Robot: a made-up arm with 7 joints. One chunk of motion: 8 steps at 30 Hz.
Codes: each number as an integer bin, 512 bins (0 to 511) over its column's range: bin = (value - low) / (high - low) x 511, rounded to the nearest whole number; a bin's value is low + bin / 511 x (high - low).
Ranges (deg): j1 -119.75..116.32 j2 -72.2..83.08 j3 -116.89..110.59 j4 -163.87..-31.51 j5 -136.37..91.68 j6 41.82..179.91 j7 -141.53..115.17
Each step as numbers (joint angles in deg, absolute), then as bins.
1 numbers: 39.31 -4.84 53.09 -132.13 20.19 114.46 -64.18
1 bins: 344 222 382 123 351 269 154
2 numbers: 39.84 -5.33 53.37 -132.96 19.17 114.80 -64.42
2 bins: 345 220 382 119 349 270 153
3 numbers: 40.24 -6.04 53.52 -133.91 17.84 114.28 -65.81
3 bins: 346 218 383 116 346 268 151
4 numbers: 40.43 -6.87 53.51 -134.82 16.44 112.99 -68.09
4 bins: 347 215 383 112 342 263 146
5 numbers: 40.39 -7.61 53.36 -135.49 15.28 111.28 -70.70
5 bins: 347 213 382 110 340 257 141
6 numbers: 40.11 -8.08 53.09 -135.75 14.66 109.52 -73.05
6 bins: 346 211 382 109 338 251 136
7 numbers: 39.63 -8.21 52.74 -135.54 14.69 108.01 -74.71
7 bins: 345 211 381 109 338 245 133
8 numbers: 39.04 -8.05 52.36 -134.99 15.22 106.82 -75.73
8 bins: 344 211 380 111 340 241 131
